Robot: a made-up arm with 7 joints.
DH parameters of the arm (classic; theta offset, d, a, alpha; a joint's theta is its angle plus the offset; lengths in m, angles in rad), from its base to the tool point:
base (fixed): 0 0 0 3.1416
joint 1: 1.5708 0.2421 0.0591 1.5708
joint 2: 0 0.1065 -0.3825 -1.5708
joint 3: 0 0.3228 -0.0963 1.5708
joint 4: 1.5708 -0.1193 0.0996 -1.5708
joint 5: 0.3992 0 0.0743 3.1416
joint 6: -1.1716 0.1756 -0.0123 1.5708
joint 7: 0.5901 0 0.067 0
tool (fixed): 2.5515 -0.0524 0 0
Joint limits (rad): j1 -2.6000..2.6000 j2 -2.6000..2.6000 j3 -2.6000..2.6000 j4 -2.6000..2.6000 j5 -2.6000..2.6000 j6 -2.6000..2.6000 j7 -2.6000..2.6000
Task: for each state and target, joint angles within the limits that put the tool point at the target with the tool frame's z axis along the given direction. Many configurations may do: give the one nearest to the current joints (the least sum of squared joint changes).
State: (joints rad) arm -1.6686 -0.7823 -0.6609 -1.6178 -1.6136 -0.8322 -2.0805
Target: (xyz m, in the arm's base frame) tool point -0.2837 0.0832 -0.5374 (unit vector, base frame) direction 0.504 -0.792 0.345
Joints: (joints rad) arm -1.9888 0.0031 -1.0166 -1.1218 -1.5430 -0.8923 -1.5787
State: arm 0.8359 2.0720 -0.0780 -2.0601 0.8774 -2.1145 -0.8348
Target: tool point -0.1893 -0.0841 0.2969 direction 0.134 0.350 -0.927
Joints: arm 1.2049 2.1400 0.4562 -1.8673 1.0615 -1.9264 -0.9962
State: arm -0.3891 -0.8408 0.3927 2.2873 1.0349 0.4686 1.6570
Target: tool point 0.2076 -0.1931 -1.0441 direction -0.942 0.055 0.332
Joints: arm 0.0684 -0.9617 0.9349 1.3762 0.6594 1.0030 2.0695
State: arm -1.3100 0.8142 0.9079 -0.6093 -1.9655 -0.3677 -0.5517
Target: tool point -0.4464 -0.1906 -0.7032 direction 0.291 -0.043 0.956
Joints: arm -1.9431 0.2013 0.8355 0.1486 -1.0635 -1.0095 -0.5121
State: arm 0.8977 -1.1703 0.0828 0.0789 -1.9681 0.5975 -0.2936
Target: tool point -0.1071 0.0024 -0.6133 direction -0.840 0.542 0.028
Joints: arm 1.9063 -1.0716 0.5509 -0.5718 -2.3490 0.8486 0.2785
